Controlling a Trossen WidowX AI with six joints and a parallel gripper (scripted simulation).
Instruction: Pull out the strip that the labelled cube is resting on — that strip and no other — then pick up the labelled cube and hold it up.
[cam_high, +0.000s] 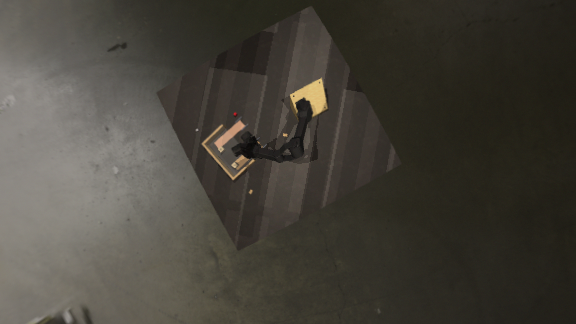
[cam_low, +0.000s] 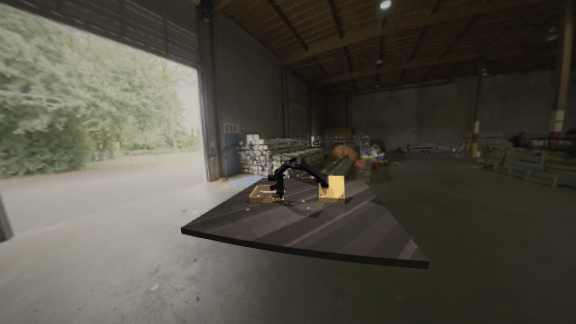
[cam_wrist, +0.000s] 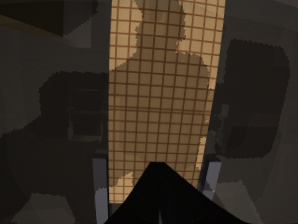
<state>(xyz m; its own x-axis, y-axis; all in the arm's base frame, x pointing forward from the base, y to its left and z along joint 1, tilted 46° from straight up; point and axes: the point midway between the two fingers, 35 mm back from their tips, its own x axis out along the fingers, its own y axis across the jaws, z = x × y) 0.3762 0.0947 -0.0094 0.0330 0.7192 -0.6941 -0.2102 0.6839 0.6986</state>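
Right now my gripper tip is 9 cm short of the tan gridded strip and 2 cm to the right of it. From my gripper tip the other things lie so: red dot 27 cm to the right, 2 cm ahead, 1 cm above.
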